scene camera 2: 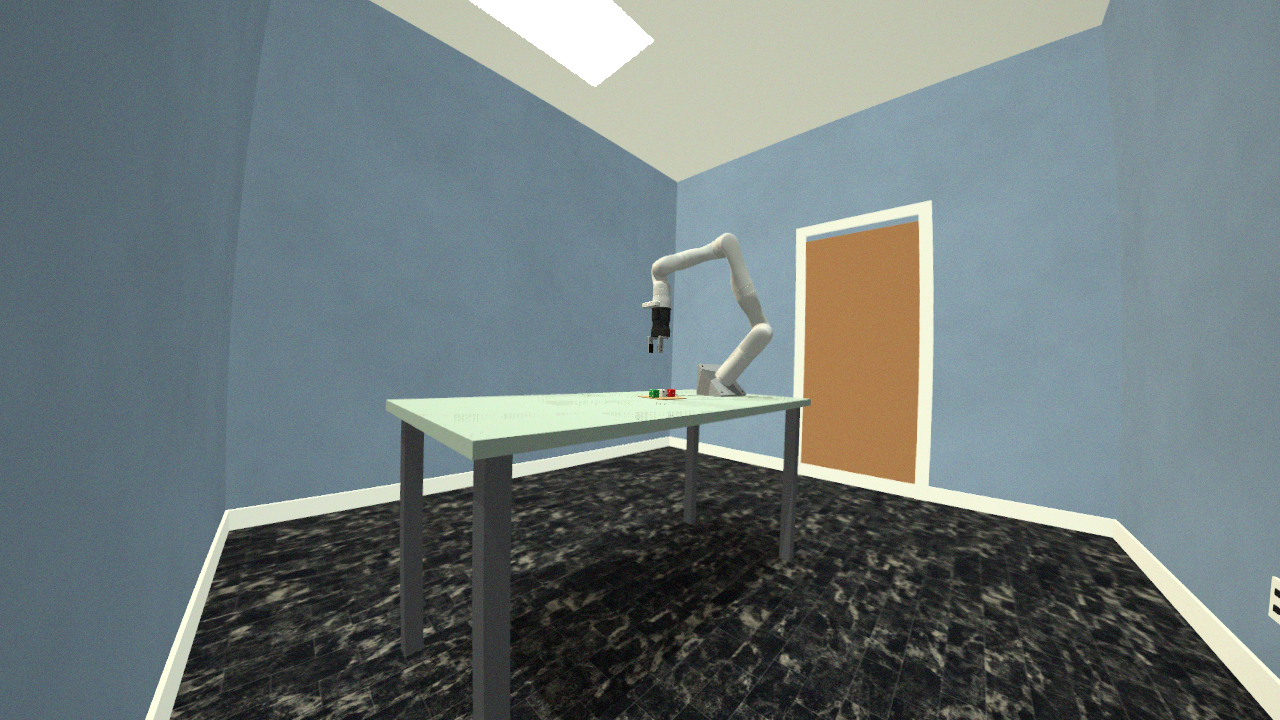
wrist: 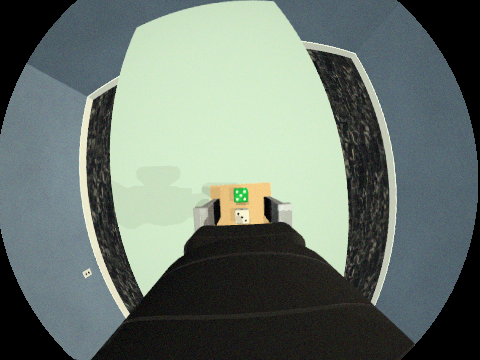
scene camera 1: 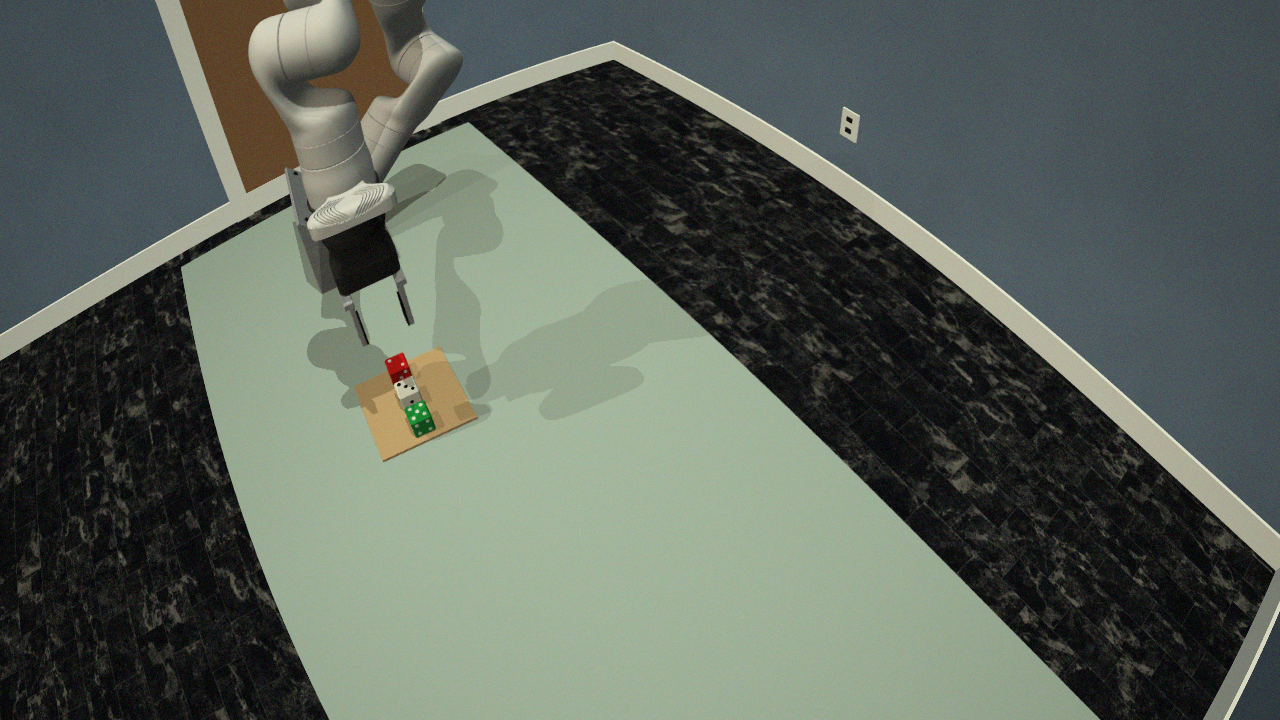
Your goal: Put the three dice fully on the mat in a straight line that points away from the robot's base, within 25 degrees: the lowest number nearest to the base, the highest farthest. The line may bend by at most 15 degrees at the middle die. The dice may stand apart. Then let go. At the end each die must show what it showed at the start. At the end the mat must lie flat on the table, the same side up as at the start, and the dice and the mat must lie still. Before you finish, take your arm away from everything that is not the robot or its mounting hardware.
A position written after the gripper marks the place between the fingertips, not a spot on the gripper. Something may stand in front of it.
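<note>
The gripper (scene camera 1: 386,329) is visible, and it appears again in scene camera 2 (scene camera 2: 655,352) and in the wrist view (wrist: 242,207). With it in the scene are a green die (scene camera 1: 420,419) and a tan mat (scene camera 1: 449,407), and the mat can also be seen in the wrist view (wrist: 256,191).
</note>
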